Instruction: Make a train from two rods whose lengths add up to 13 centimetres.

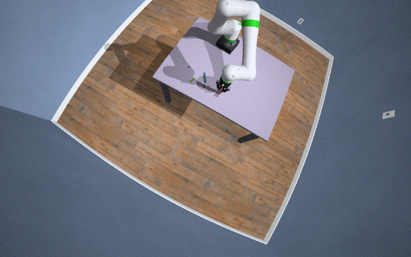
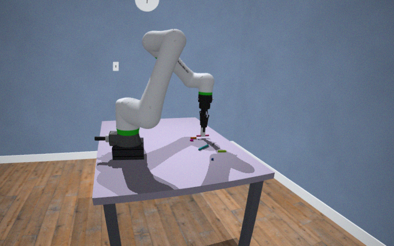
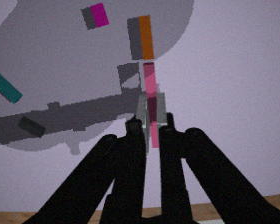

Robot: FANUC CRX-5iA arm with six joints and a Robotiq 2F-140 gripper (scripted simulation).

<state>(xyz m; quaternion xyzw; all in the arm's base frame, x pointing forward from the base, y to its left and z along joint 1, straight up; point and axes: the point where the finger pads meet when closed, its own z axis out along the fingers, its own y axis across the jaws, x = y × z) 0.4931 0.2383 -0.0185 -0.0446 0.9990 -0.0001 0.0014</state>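
Right now my hand is 3 cm above the pink rod. Also, from my hand: orange rod (7 cm behind, 4 cm below, 1 cm to the right); then grey rod (14 cm to the right, 4 cm below, 3 cm ahead); then magenta rod (9 cm behind, 5 cm to the right, 4 cm below).
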